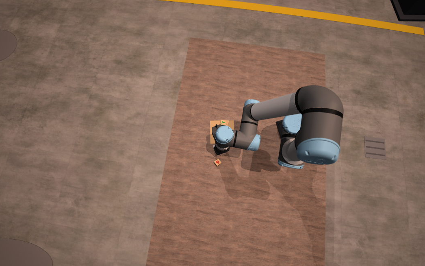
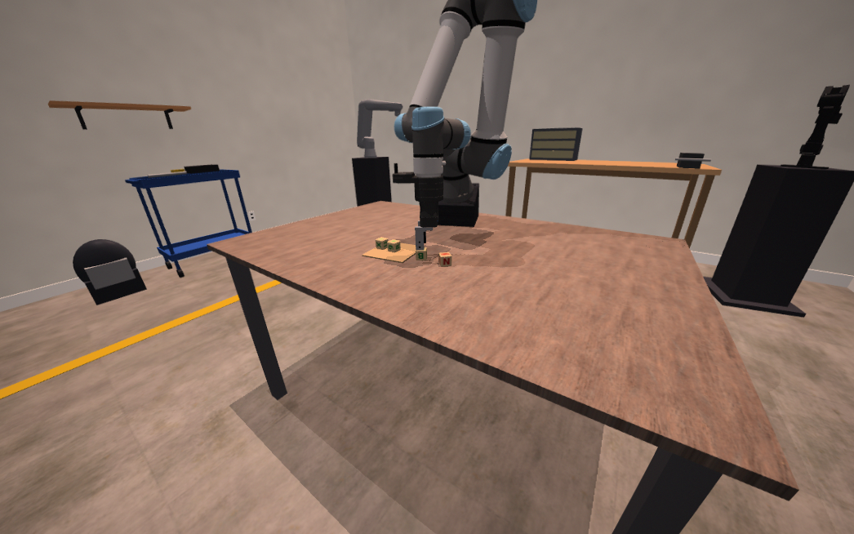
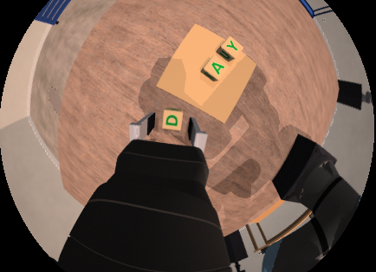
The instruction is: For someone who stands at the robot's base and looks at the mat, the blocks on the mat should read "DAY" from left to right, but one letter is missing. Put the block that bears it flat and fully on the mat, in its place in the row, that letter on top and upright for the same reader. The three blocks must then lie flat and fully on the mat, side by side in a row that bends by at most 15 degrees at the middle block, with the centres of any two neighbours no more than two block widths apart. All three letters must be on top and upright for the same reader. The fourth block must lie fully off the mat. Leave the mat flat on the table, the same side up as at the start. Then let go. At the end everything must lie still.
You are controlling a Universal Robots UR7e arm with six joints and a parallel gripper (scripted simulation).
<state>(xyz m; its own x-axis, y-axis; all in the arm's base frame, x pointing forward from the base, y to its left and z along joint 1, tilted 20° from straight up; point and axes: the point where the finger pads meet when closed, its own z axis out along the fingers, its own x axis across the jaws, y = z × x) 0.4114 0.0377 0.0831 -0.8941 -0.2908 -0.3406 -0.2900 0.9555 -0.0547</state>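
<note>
Right now the D block is 40 mm below my hand. Round my hand: mat: 100 mm to the right, 50 mm below, 20 mm behind.
</note>
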